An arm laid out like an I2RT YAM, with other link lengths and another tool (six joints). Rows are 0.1 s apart.
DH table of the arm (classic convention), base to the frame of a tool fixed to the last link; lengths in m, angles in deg. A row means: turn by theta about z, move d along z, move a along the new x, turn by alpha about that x. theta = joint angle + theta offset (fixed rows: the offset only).
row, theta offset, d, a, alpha
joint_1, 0, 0.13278, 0.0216, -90
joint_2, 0, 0, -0.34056, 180
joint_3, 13.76, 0, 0.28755, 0
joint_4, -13.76, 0.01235, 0.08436, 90
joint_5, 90, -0.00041, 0, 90
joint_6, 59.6, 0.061, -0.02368, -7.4
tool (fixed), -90, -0.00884, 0, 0
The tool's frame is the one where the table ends.
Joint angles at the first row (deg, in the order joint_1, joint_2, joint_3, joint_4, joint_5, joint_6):
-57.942 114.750 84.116 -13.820 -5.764 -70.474
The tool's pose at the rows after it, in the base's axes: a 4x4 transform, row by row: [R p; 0 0 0 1], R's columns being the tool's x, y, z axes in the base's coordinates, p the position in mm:
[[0.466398, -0.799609, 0.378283, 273.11], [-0.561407, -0.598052, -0.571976, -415.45], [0.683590, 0.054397, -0.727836, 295.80], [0, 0, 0, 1]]
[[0.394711, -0.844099, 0.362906, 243.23], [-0.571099, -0.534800, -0.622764, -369.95], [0.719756, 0.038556, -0.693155, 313.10], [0, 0, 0, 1]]
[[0.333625, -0.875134, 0.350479, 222.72], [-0.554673, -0.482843, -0.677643, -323.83], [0.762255, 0.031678, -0.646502, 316.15], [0, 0, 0, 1]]
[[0.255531, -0.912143, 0.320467, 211.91], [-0.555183, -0.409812, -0.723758, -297.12], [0.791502, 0.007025, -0.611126, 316.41], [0, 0, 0, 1]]
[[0.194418, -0.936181, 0.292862, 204.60], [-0.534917, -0.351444, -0.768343, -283.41], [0.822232, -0.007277, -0.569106, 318.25], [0, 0, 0, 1]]
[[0.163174, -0.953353, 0.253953, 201.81], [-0.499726, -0.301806, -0.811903, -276.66], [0.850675, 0.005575, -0.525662, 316.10], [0, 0, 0, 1]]
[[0.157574, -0.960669, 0.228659, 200.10], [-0.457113, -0.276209, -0.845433, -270.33], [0.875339, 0.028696, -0.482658, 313.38], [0, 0, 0, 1]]
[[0.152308, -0.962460, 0.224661, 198.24], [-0.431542, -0.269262, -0.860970, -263.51], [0.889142, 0.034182, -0.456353, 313.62], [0, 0, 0, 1]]
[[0.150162, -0.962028, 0.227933, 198.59], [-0.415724, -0.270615, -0.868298, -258.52], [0.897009, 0.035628, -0.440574, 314.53], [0, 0, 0, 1]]
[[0.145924, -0.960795, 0.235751, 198.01], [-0.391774, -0.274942, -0.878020, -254.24], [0.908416, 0.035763, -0.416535, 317.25], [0, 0, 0, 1]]
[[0.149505, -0.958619, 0.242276, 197.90], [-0.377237, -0.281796, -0.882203, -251.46], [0.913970, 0.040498, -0.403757, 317.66], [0, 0, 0, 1]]
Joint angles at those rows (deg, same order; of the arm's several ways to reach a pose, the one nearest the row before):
-58.180 106.024 76.602 -9.930 -1.869 -65.164
-58.027 95.662 66.231 -7.065 1.006 -61.605
-56.469 86.440 55.954 -2.534 4.884 -58.595
-54.819 80.948 50.122 0.071 9.676 -54.355
-53.849 77.629 46.678 2.804 13.616 -51.953
-52.843 76.148 44.022 6.485 17.922 -51.548
-51.907 75.024 41.557 10.384 21.047 -52.665
-51.203 73.698 39.975 12.279 22.387 -53.173
-50.478 72.888 39.184 13.250 23.126 -53.422
-50.017 71.967 38.430 14.705 23.476 -54.009
-49.708 71.502 37.851 15.693 23.530 -54.647

